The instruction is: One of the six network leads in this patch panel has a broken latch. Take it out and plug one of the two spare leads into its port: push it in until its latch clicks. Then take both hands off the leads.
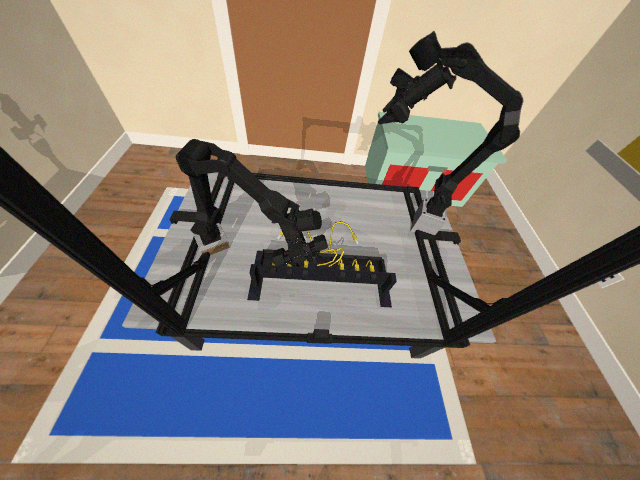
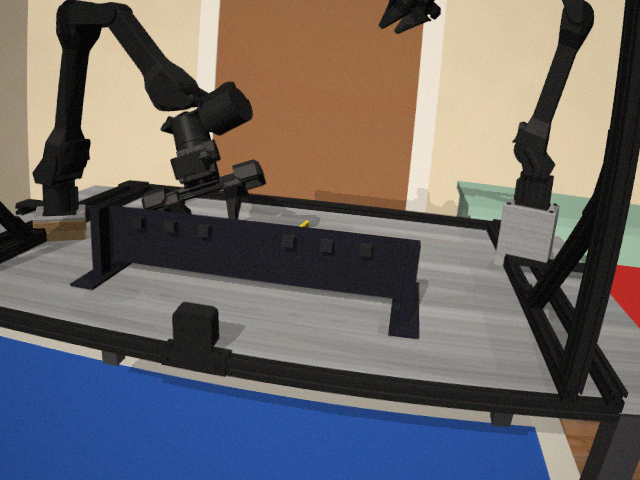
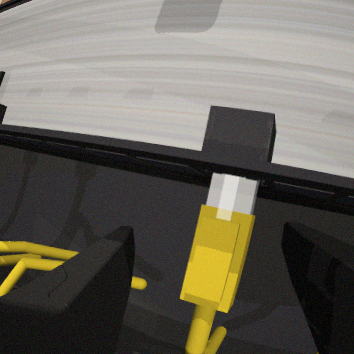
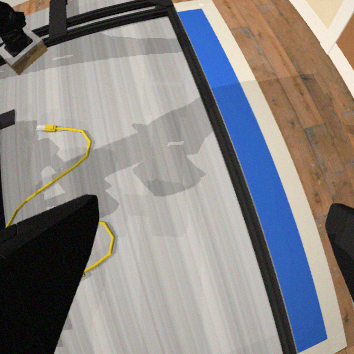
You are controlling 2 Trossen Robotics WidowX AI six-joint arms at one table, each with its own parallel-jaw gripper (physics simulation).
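Places are measured from the left arm's base along level axes (x ahead, y left, z up), in millimetres.
Where they show: left gripper, between the fingertips: (image 2: 216, 242) (image 3: 209, 236); right gripper, between the fingertips: (image 1: 380, 116) (image 2: 388, 30) (image 4: 219, 212); left arm's base, origin of its link: (image 1: 210, 236) (image 2: 60, 211) (image 4: 17, 44); right arm's base, origin of its link: (image 1: 434, 209) (image 2: 532, 204).
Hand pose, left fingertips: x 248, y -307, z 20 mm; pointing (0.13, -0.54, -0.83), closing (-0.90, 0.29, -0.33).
Things, the pixels of their top centre, and the offset from my left fingertips. "spot": a spot on its surface instead.
- dark patch panel, centre of its top: (image 3: 2, 194) (image 2: 251, 216) (image 1: 324, 263) dx +46, dy -28, dz +45 mm
- yellow lead, centre of its top: (image 3: 220, 218) dx -12, dy -2, dz +31 mm
- spare lead, a spot on its surface: (image 4: 112, 240) spot: dx +274, dy +156, dz -58 mm
- spare, a spot on its surface: (image 4: 50, 128) (image 1: 283, 231) spot: dx +15, dy +223, dz -52 mm
- dark block, a spot on its surface: (image 2: 195, 328) (image 1: 322, 338) spot: dx -74, dy -220, dz -28 mm
The dark patch panel (image 1: 330, 275) (image 2: 248, 263) (image 3: 125, 151) stands across the table. My left gripper (image 1: 293, 256) (image 2: 206, 210) (image 3: 209, 236) is open, its fingers apart on either side of a yellow lead (image 3: 212, 260). That lead's clear tip enters a port, and a pale latch strip shows on top. More yellow leads (image 1: 341, 265) (image 1: 356, 266) (image 1: 371, 267) sit in the panel's right part. One spare lead (image 1: 354, 238) (image 4: 112, 240) arches behind the panel. The other spare (image 1: 281, 235) (image 4: 50, 128) lies behind its left part. My right gripper (image 1: 383, 120) (image 2: 389, 28) (image 4: 219, 212) is open, empty and high above the table's back.
The black table frame (image 1: 248, 336) (image 2: 310, 379) runs along the front, with a dark block (image 1: 321, 334) (image 2: 195, 328) on it. Yellow cables (image 1: 333, 256) tangle behind the panel's middle. A green and red cabinet (image 1: 439, 139) stands behind the table at the right.
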